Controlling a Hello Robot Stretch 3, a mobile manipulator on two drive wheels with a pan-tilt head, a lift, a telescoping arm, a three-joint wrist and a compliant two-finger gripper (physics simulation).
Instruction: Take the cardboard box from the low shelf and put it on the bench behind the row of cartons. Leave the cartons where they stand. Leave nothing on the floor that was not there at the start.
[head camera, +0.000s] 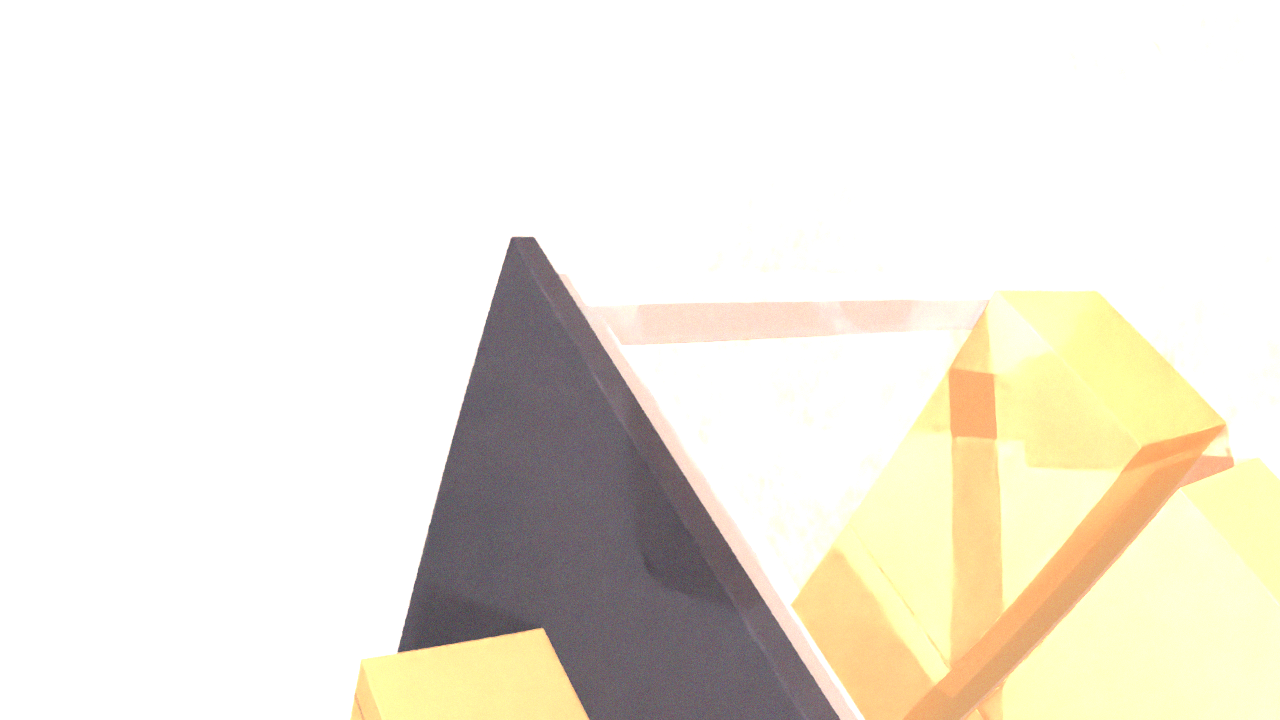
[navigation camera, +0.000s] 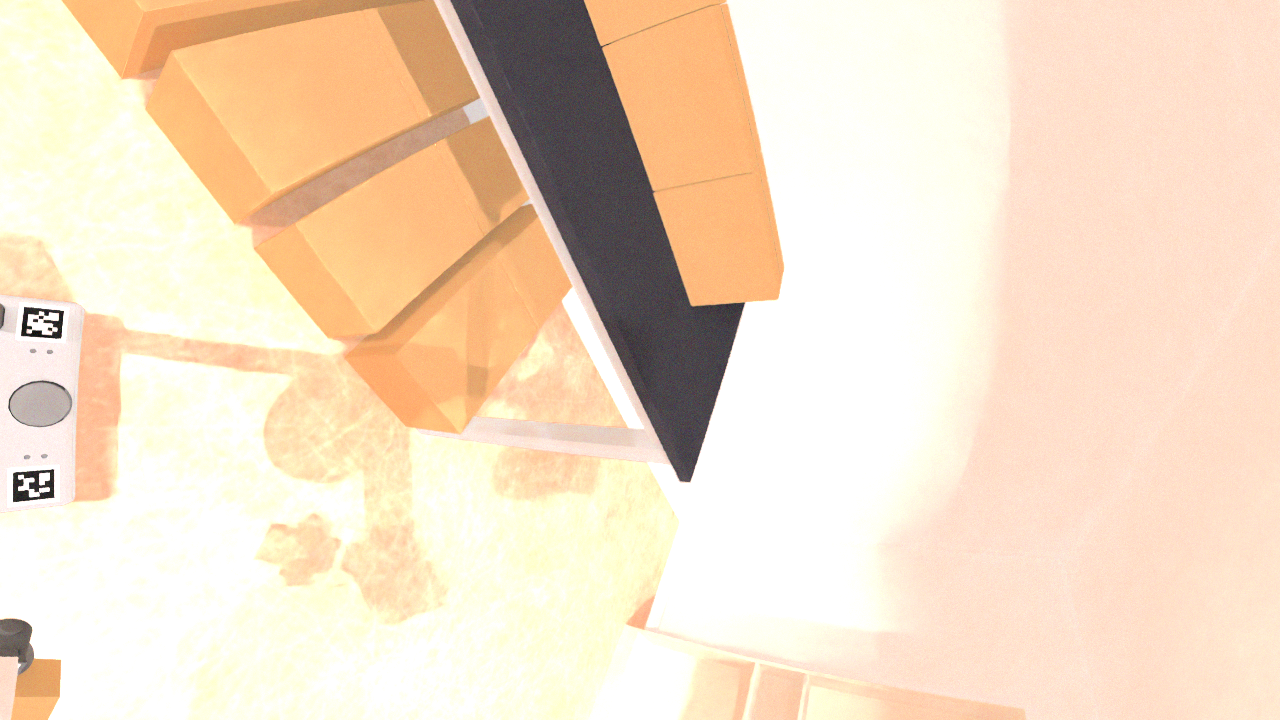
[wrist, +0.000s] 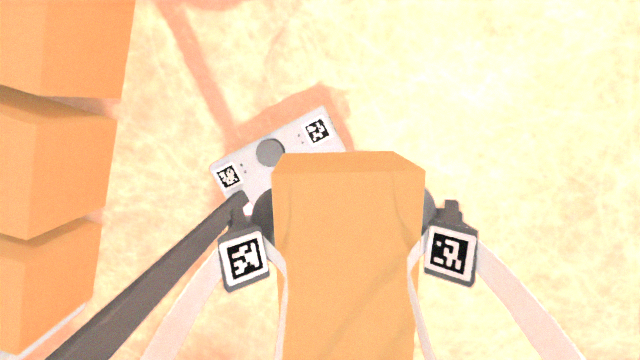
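Pixels of known places: gripper, fingertip midpoint: (wrist: 341, 210); robot's base, origin of the base link: (navigation camera: 41, 399) (wrist: 281, 146).
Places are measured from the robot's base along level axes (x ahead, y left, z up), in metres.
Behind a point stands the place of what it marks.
My gripper (wrist: 341, 210) @(x -0.022, y -0.170, z 0.764 m) is shut on the cardboard box (wrist: 348, 260) @(x -0.025, y -0.170, z 0.819 m) (navigation camera: 37, 677) @(x 0.012, y -0.153, z 0.797 m), with one fingertip on each side of it. The held box is over the floor, apart from the bench, and shows in part at the lower left of the navigation view. The dark-topped bench (head camera: 537, 465) @(x 0.840, y 0.064, z 0.914 m) (navigation camera: 581, 161) @(x 0.466, y 0.352, z 0.914 m) stands on a pale frame. Large cartons (head camera: 1100, 376) (navigation camera: 393, 232) (wrist: 60, 170) stand in a row along one long side of it. Smaller cartons (head camera: 474, 676) @(x 0.831, y 0.244, z 1.000 m) (navigation camera: 725, 232) @(x 0.748, y 0.325, z 1.025 m) stand in a line along the opposite side of the dark top. The low shelf cannot be identified for certain.
My robot base (navigation camera: 67, 402) @(x 0.036, y 0.003, z 0.175 m) (wrist: 295, 145) @(x -0.009, y -0.065, z 0.160 m) shows beyond the held box in the wrist view and at the left of the navigation view, near the large cartons. A pale cabinet or shelf unit (navigation camera: 776, 694) @(x 2.299, y -1.637, z 0.890 m) stands at the lower right of the navigation view. A pale wall rises behind the bench.
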